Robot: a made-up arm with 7 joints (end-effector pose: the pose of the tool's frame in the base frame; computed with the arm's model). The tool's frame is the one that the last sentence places. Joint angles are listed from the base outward.
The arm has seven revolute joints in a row. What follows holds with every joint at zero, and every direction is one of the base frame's. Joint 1 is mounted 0.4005 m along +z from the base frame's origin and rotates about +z. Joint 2 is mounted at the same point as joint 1 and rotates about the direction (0, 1, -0.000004). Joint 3 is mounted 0.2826 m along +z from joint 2 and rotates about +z. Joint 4 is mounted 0.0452 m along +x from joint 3 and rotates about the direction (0, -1, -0.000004). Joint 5 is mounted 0.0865 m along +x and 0.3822 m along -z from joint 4 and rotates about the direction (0, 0.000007, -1). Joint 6 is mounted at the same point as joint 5 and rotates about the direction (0, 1, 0.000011). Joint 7 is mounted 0.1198 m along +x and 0.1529 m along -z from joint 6 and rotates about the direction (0, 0.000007, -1). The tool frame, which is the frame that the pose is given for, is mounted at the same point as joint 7; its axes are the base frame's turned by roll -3.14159, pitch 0.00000 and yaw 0.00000 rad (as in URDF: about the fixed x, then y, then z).
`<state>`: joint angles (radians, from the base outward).
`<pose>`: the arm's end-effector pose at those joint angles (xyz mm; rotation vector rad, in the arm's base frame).
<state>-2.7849 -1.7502 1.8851 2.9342 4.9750 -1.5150 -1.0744</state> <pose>481.6 254.7 161.4 -1.6015 2.4787 0.8392</pose>
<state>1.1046 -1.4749 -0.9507 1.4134 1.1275 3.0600 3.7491</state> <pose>34.9 -295.3 689.0 1.7299 -1.6320 -1.2105</pose>
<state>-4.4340 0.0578 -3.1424 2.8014 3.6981 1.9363 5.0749</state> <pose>-117.1 53.1 1175.3 0.5667 -1.8847 -1.5226</pose>
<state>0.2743 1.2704 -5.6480 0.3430 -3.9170 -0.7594 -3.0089</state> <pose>-50.0 -43.0 184.2 -1.5210 -2.0200 1.7397</pose>
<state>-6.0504 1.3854 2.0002 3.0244 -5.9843 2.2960 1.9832</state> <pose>554.2 281.3 645.7 -1.6085 0.0333 2.1506</pose>
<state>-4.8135 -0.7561 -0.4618 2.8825 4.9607 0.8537 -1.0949</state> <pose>30.7 -528.5 1084.6 1.3346 -0.0152 1.7615</pose>
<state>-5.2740 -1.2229 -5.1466 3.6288 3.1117 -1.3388 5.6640</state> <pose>-281.6 -479.4 599.8 -0.4300 -0.9400 0.9335</pose>
